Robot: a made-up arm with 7 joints. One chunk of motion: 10 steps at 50 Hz.
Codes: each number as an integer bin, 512 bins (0 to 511) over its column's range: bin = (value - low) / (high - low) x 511, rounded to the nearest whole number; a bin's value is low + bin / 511 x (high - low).
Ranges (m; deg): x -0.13..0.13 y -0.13..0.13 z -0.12..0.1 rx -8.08..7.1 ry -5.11..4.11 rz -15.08..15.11
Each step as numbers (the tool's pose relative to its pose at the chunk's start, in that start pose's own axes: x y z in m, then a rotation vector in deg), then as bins.
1 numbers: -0.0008 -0.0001 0.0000 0.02 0.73 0.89
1 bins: 254 255 279 273 324 270
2 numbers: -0.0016 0.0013 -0.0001 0.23 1.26 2.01
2 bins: 252 258 278 280 353 289
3 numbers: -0.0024 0.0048 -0.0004 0.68 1.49 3.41
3 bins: 251 265 278 295 366 313
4 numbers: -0.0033 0.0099 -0.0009 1.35 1.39 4.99
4 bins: 249 275 277 317 360 340
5 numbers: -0.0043 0.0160 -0.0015 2.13 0.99 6.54
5 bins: 247 287 275 344 338 366
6 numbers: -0.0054 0.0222 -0.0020 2.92 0.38 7.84
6 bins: 245 299 274 370 304 388
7 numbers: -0.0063 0.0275 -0.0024 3.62 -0.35 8.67
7 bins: 243 310 273 394 264 402
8 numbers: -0.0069 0.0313 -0.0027 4.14 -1.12 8.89
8 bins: 242 317 272 411 221 406
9 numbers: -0.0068 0.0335 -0.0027 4.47 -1.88 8.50
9 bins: 242 321 272 422 179 399
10 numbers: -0.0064 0.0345 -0.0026 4.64 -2.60 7.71
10 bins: 243 323 273 428 139 386
